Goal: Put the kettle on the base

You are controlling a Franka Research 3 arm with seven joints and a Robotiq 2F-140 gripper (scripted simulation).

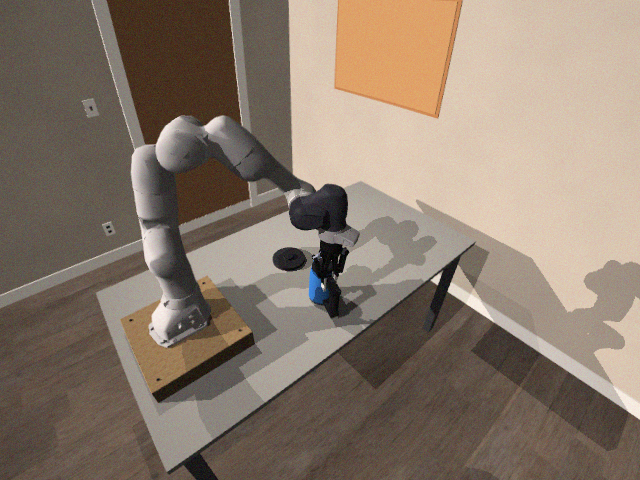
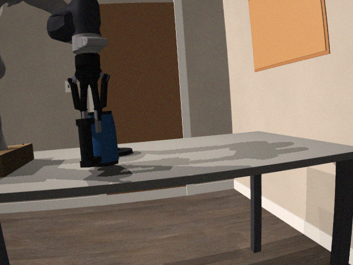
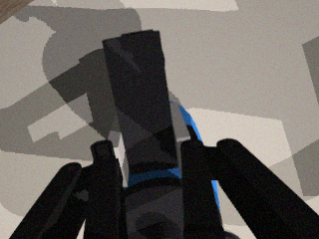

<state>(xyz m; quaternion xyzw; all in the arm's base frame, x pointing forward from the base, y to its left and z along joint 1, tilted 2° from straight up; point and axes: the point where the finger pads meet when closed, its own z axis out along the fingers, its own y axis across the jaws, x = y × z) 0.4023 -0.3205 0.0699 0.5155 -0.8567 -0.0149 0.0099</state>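
Right now my hand is 1 cm short of the blue kettle, 2 cm to the right of it and 5 cm above it. Also, from my hand: round black base 11 cm ahead, 32 cm to the left, 14 cm below.
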